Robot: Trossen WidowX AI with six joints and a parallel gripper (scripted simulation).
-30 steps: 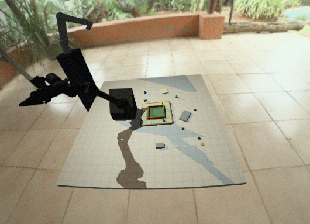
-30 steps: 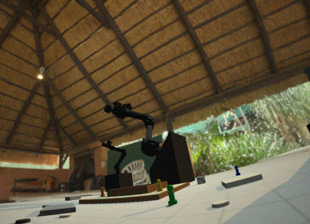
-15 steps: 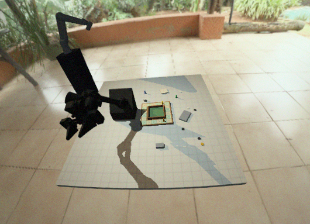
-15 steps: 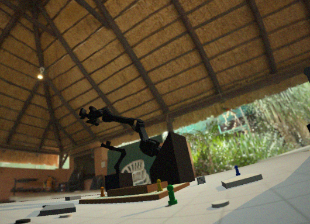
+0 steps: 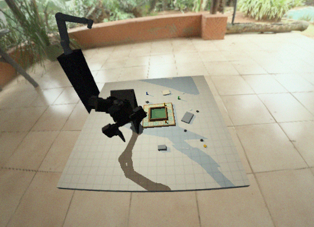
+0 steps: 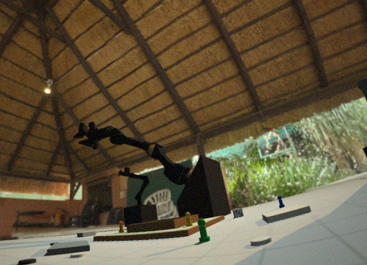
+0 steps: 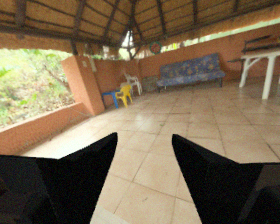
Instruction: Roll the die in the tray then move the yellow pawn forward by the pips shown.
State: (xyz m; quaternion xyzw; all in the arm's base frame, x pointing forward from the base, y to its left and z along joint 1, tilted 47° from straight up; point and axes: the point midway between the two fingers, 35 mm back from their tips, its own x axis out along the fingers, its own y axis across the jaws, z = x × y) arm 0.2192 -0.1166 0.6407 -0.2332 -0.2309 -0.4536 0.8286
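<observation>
The die is 90 mm behind my gripper tip, 780 mm to the left of it and 490 mm below it. Round my gripper tip: yellow disc 400 mm ahead, 250 mm to the left, 500 mm below; then orange pawn 110 mm ahead, 480 mm to the left, 480 mm below; then green tray 30 mm ahead, 590 mm to the left, 500 mm below.
</observation>
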